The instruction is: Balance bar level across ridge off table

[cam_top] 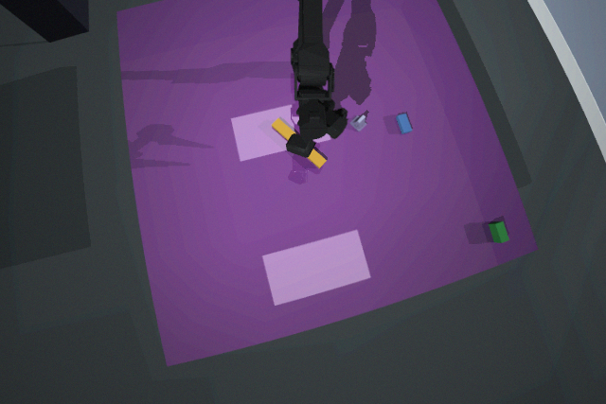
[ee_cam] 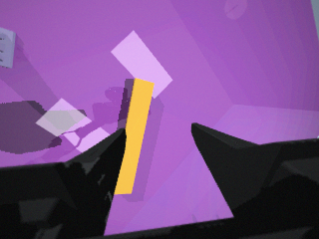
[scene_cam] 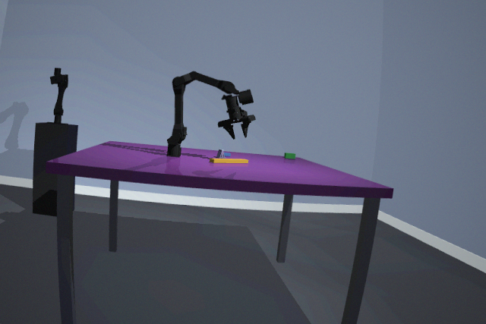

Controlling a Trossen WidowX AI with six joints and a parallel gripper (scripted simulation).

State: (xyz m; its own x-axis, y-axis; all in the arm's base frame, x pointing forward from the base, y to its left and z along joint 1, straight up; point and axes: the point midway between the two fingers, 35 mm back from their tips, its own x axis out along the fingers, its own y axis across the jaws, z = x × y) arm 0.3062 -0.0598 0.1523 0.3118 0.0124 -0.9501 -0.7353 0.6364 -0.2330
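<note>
The yellow bar is 4 cm behind my gripper tip, 2 cm to the right of it and 11 cm below it. The rest, counted from my gripper tip: grey ridge 7 cm behind, 20 cm to the left, 8 cm below; then green block 42 cm ahead, 56 cm to the left, 10 cm below; then blue block 3 cm behind, 35 cm to the left, 11 cm below.
</note>
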